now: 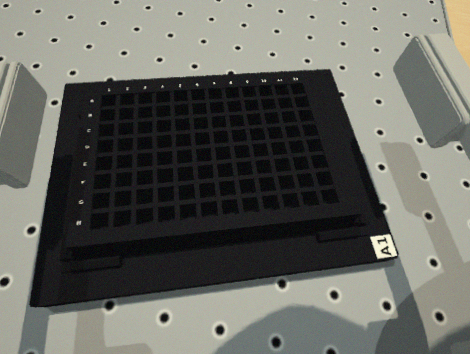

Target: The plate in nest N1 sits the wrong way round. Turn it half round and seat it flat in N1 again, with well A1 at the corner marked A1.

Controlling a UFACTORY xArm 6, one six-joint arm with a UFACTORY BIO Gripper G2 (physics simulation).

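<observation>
The black plate [210,156] lies in the black nest N1 [200,266], wells up. Its printed column numbers run along the far edge and its row letters down the left edge, so well A1 is at the far left. The nest's white A1 label [384,246] is at the near right corner, diagonally opposite. The plate looks about level; the dark edges make its exact seating hard to see. My gripper [225,120] is open, one finger to the left of the plate and one to the right, both apart from it.
The nest stands on a grey board [165,47] dotted with small dark holes. A strip of light wooden table [461,20] shows at the top right corner. Shadows fall across the board at the near side and on the right.
</observation>
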